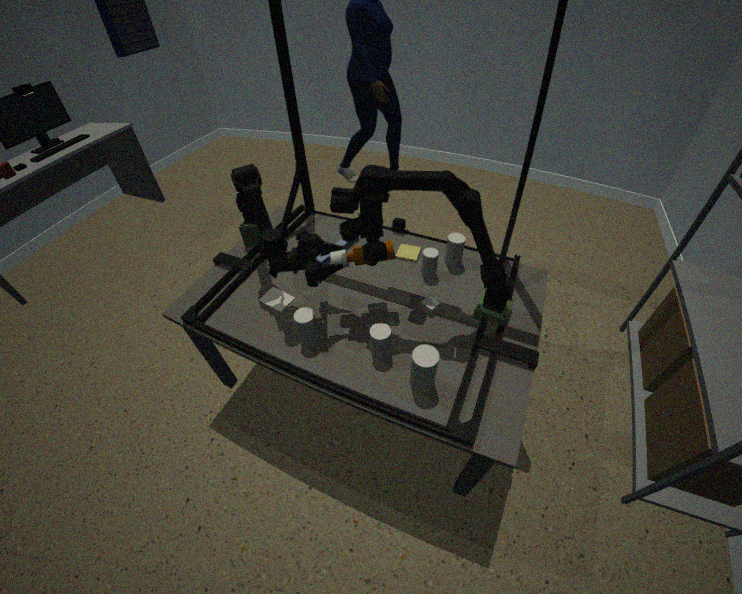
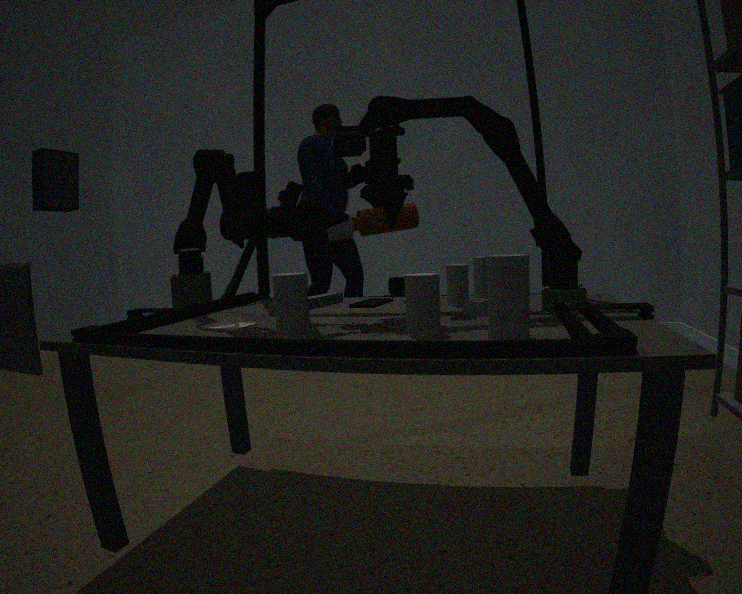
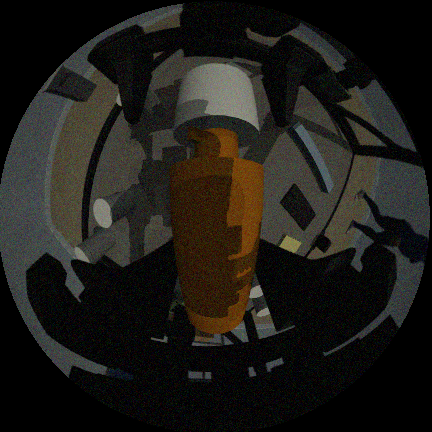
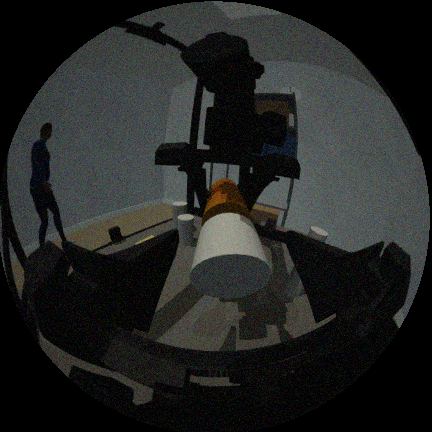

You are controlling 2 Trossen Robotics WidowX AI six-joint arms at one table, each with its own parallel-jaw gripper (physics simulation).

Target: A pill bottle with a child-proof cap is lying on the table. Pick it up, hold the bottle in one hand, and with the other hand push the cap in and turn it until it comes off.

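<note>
An orange pill bottle (image 1: 362, 255) (image 2: 386, 218) (image 3: 217, 233) (image 4: 224, 199) with a white cap (image 1: 335, 257) (image 2: 340, 230) (image 3: 217, 96) (image 4: 229, 254) hangs sideways above the back of the table (image 1: 498, 424). My left gripper (image 1: 376, 252) (image 3: 214, 240) comes down from above and is shut on the bottle's body. My right gripper (image 1: 336, 258) (image 3: 210, 112) (image 4: 234, 235) is open. It points along the bottle's axis, with one finger on each side of the cap and a gap on both sides.
Several white cylinders (image 1: 425, 368) (image 1: 381, 342) (image 1: 430, 262) stand on the table. A yellow pad (image 1: 408, 251) lies behind the bottle and a white sheet (image 1: 277, 299) at the left. Black frame rails and two posts ring the table. A person (image 1: 371, 88) walks at the back.
</note>
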